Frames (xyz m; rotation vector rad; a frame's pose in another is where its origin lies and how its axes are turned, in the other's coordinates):
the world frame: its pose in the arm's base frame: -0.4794 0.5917 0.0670 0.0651 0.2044 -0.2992
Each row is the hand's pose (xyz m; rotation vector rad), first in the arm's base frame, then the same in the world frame.
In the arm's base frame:
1: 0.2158 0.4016 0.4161 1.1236 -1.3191 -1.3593
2: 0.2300 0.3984 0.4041 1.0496 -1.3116 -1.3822
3: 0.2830 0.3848 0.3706 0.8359 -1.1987 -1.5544
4: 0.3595 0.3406 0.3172 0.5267 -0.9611 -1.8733
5: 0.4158 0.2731 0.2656 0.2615 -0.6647 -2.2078
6: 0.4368 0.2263 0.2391 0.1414 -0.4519 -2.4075
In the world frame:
1: 0.6313 0.0383 0.4912 1.3814 -1.2676 -0.9977
2: 0.6480 0.0391 0.4825 1.3099 -1.2740 -1.0239
3: 0.7085 0.0408 0.4611 1.0969 -1.1988 -1.2041
4: 0.8038 0.0198 0.4276 0.7887 -1.0110 -1.5371
5: 0.8866 -0.0295 0.3942 0.5236 -0.7540 -1.8856
6: 0.9252 -0.0687 0.3767 0.4002 -0.5594 -2.0909

